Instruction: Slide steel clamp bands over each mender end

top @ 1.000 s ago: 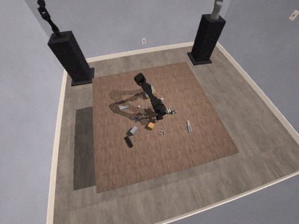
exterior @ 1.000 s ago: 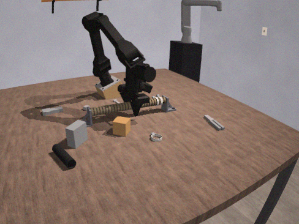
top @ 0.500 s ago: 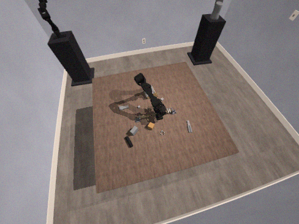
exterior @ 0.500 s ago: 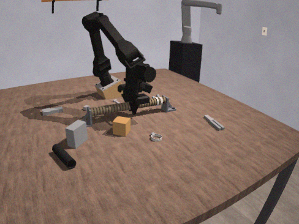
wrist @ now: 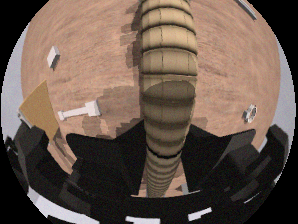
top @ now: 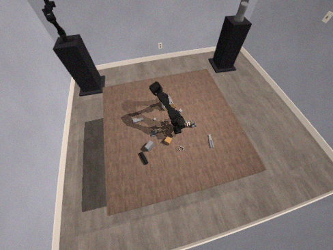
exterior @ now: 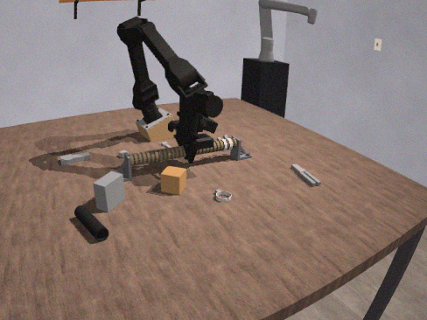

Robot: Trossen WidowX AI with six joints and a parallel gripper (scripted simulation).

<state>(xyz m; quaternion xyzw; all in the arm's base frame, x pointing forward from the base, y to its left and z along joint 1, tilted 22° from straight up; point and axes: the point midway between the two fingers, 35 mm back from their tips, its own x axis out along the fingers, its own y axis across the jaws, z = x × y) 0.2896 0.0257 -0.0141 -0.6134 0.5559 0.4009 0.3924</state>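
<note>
Right now the orange cube is 11 cm ahead of my hand, 9 cm to the right of it and 3 cm below it. Round my hand: grey cube 26 cm to the right, 14 cm ahead, 2 cm below; then black cylinder 32 cm to the right, 23 cm ahead, 3 cm below.
</note>
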